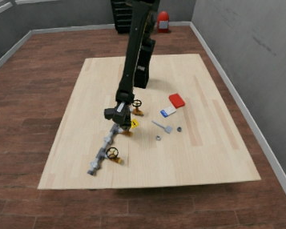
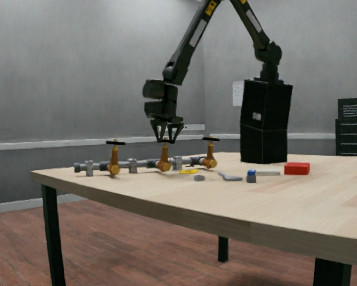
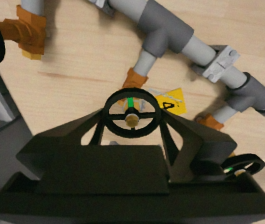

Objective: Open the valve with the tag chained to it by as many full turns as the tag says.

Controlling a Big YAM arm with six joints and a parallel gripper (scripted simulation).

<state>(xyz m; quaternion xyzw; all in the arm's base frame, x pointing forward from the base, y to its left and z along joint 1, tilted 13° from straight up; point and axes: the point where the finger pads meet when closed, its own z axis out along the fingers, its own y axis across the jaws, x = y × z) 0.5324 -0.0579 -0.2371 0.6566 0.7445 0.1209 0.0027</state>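
Right now my hand is 9 cm past the yellow tag, 3 cm to the right of it and 12 cm above it. Round my hand: blue-and-white block 18 cm behind, 30 cm to the left, 11 cm below; grey flat tool 5 cm behind, 25 cm to the left, 11 cm below; grey part 3 cm behind, 36 cm to the left, 11 cm below.
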